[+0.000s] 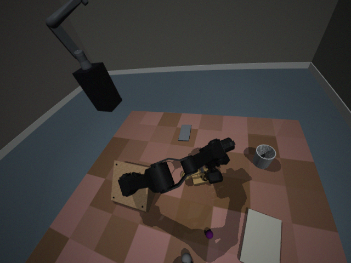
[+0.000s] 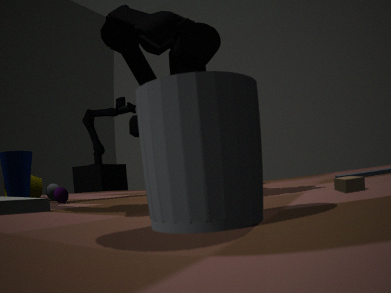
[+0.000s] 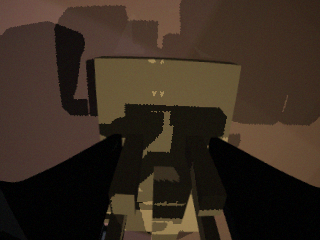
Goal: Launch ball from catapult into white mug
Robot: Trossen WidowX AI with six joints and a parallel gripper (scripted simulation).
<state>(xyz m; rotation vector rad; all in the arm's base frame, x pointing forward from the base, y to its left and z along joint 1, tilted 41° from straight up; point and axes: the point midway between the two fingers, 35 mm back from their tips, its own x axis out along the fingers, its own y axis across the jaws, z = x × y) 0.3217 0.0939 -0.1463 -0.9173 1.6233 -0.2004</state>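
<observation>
My gripper tip is 270 mm to the left of the purple ball, 40 mm short of it and 20 mm above it. From my gripper tip the other things lie so: wooden catapult 60 mm behind, 20 mm to the right, 20 mm above; then white mug 260 mm ahead, 130 mm to the left; then tan block 240 mm to the left, 70 mm ahead, 30 mm below.
</observation>
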